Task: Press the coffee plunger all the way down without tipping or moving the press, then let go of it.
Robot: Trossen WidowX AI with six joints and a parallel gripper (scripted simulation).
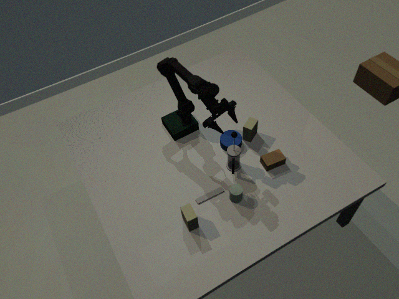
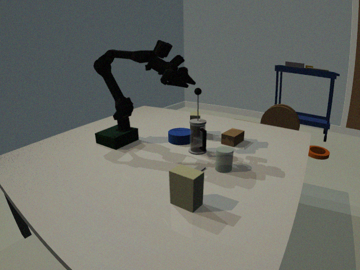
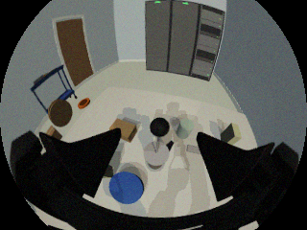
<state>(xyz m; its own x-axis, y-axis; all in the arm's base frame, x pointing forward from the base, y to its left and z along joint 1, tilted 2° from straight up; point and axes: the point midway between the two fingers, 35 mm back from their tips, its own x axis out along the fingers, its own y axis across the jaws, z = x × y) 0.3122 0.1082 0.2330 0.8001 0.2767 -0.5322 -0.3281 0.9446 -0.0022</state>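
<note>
Right now my gripper tip is 40 mm short of the coffee press and 160 mm above it. From my gripper tip the other things lie so: brown box (100 mm ahead, 200 mm to the left, 260 mm below); thin grey bar (140 mm ahead, 180 mm to the right, 280 mm below); blue flat cylinder (110 mm behind, 60 mm to the left, 260 mm below).
</note>
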